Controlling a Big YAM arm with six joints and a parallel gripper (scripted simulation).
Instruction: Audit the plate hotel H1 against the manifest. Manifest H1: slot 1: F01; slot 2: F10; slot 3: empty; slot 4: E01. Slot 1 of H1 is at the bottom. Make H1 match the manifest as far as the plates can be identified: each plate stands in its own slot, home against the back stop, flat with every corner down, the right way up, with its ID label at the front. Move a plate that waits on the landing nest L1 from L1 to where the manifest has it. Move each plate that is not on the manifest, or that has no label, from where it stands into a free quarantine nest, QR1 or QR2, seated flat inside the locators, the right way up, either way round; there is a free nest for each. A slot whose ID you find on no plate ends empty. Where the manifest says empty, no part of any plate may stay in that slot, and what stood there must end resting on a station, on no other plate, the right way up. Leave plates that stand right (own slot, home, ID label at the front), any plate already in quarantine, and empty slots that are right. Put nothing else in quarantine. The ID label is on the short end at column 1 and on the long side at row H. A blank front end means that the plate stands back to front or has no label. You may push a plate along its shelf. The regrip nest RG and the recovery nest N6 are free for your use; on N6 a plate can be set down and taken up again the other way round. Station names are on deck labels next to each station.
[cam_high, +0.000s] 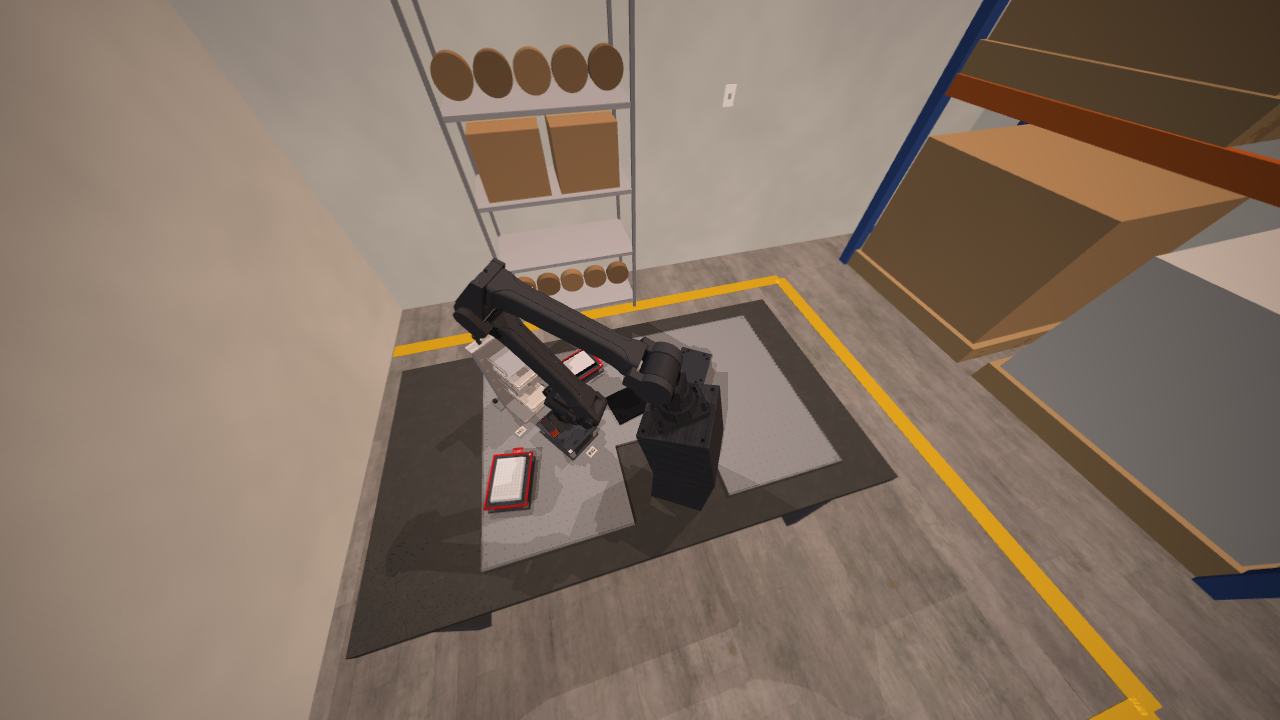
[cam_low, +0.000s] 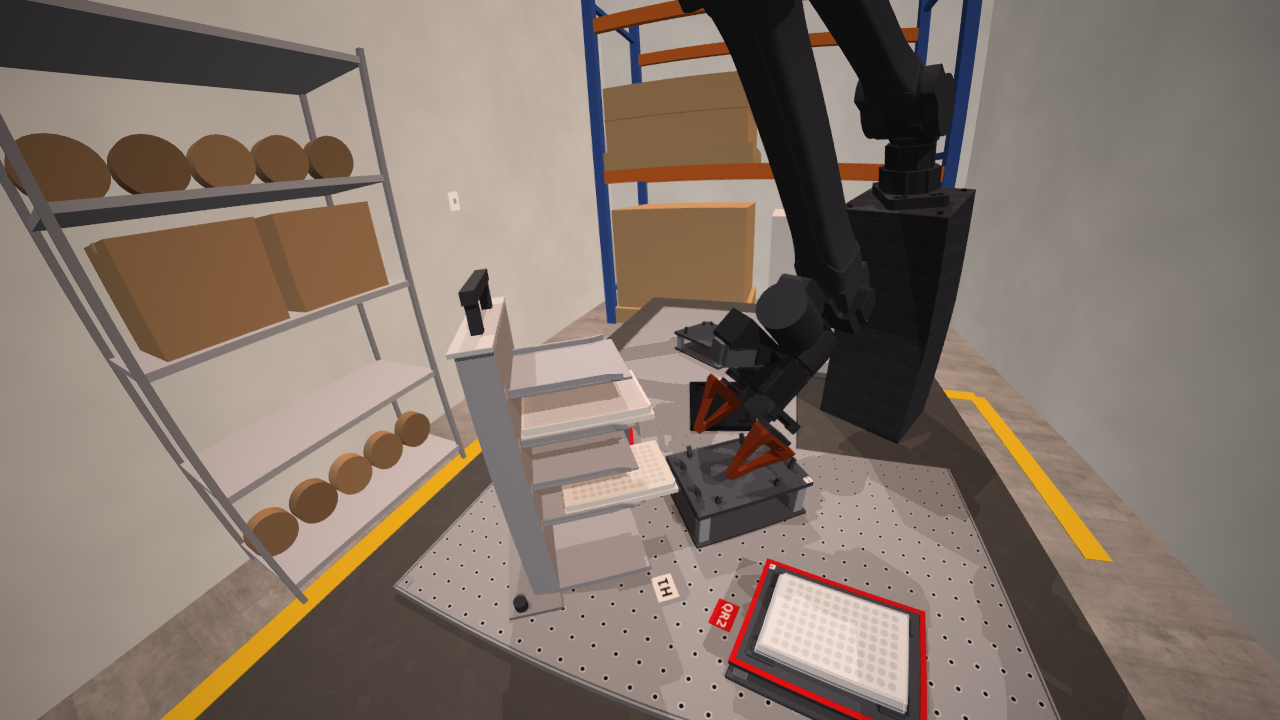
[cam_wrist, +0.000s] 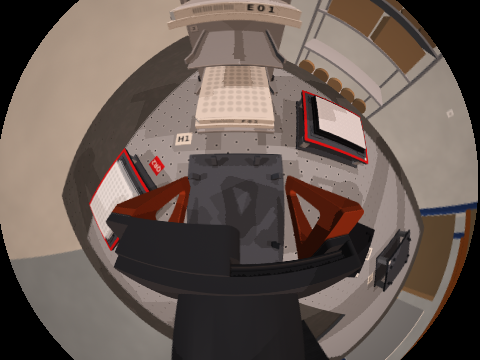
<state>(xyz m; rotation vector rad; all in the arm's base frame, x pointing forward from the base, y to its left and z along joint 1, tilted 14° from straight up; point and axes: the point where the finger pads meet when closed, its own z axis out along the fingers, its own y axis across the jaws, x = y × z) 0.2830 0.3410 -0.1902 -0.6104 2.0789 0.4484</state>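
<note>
Right now my hand is 50 mm above the dark regrip nest, 30 mm past it and 20 mm to the left of it. Round my hand: H1 deck label: 140 mm to the left, 100 mm below, 30 mm ahead; quarantine nest QR2: 170 mm to the left, 150 mm behind, 70 mm below; plate hotel H1: 190 mm ahead, 140 mm to the left, 50 mm above.
</note>
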